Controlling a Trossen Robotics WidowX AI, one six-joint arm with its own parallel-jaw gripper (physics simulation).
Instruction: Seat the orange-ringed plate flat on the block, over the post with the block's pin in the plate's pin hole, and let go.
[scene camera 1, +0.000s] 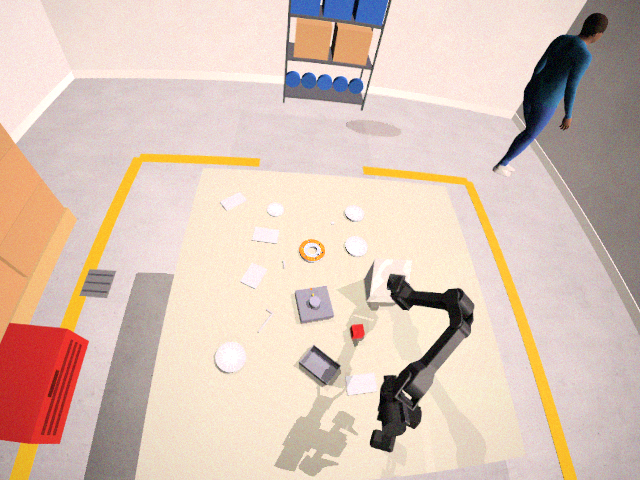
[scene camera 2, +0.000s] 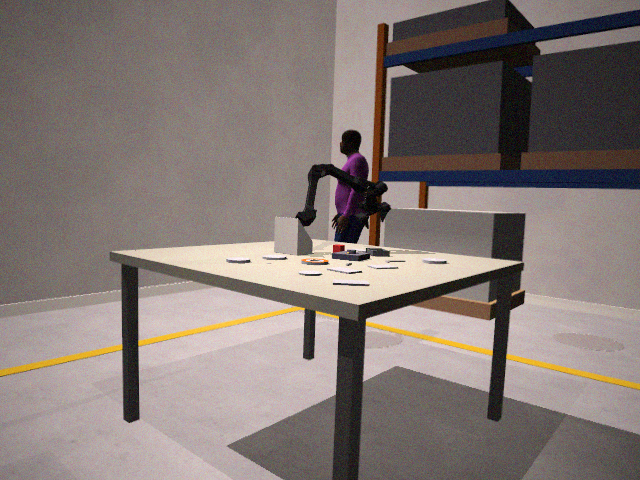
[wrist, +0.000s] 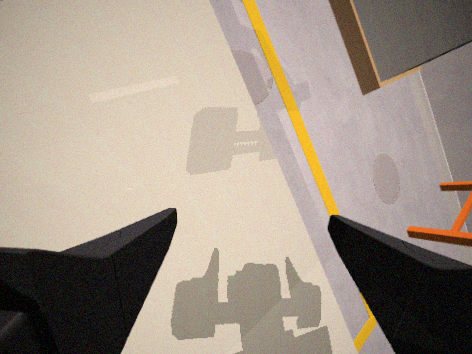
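My gripper, at (scene camera 1: 386, 434) and again at (wrist: 253, 218), is open and holds nothing. There is a grey tray (scene camera 1: 318, 363) resting on the table, though in the wrist view the tray is out of frame. I can see a grey block (scene camera 1: 307, 313) too.
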